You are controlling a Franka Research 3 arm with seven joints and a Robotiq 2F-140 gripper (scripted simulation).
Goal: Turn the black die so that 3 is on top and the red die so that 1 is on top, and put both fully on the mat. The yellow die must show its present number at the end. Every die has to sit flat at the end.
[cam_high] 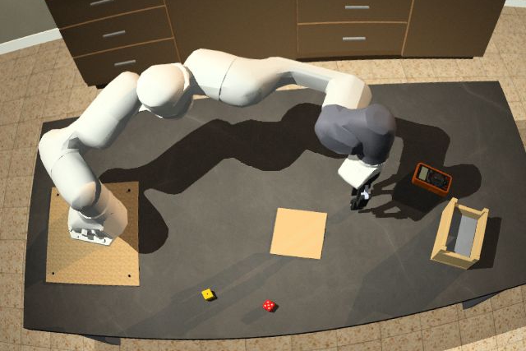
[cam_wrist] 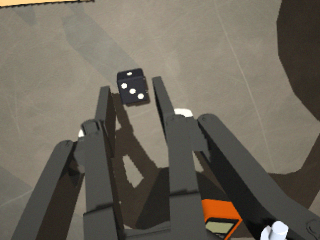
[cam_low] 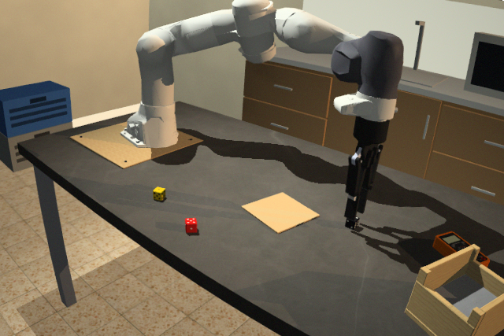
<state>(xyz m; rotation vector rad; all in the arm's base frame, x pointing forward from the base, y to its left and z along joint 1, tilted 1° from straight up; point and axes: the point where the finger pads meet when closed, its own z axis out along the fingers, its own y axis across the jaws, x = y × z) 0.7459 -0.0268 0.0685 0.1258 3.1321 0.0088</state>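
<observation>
The black die is 50 mm below my hand. Also, from my hand: wooden box 310 mm ahead, 170 mm to the right, 20 mm below; then tan mat 170 mm behind, 60 mm to the right, 60 mm below; then orange multimeter 270 mm ahead, 40 mm to the left, 50 mm below.
</observation>
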